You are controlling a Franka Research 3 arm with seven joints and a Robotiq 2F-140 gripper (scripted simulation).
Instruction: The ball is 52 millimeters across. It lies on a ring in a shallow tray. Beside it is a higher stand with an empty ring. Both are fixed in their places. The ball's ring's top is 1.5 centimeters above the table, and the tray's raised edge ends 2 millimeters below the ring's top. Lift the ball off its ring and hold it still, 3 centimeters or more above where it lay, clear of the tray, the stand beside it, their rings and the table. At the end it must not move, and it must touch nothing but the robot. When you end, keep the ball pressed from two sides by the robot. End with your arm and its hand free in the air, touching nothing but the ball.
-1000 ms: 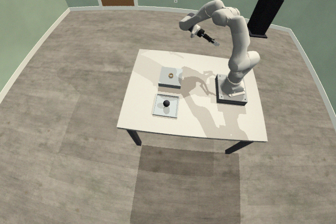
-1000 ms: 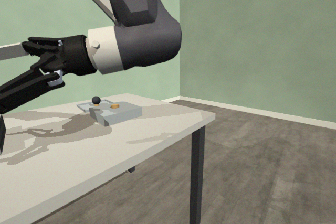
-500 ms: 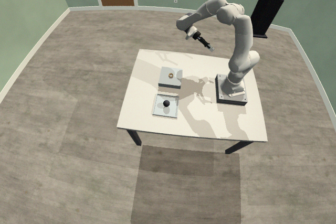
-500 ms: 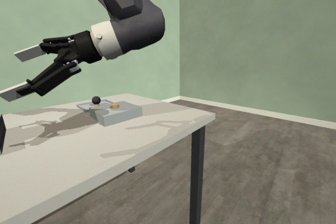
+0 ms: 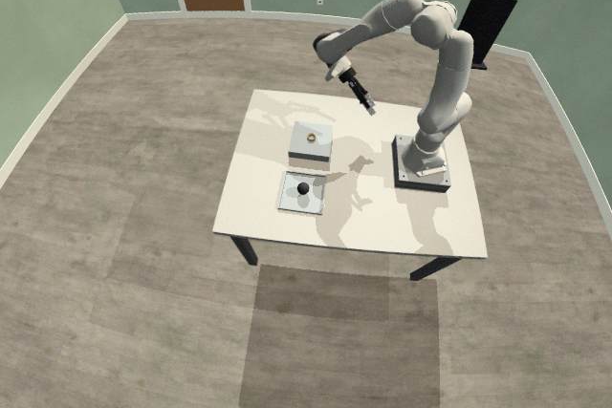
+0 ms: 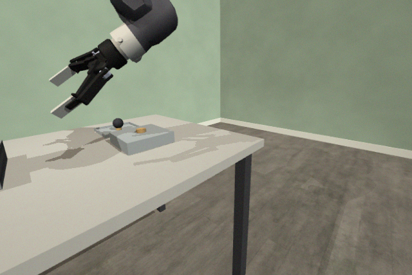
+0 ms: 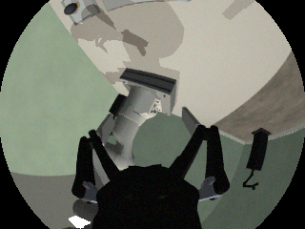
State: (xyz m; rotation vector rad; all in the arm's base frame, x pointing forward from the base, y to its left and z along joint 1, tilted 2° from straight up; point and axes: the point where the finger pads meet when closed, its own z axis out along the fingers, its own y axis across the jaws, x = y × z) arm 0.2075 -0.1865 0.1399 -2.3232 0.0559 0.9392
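Right now my hand is 32 cm short of the dark ball, 29 cm to the right of it and 18 cm above it. Also, from my hand: grey stand 26 cm ahead, 18 cm below, 3 cm to the left.
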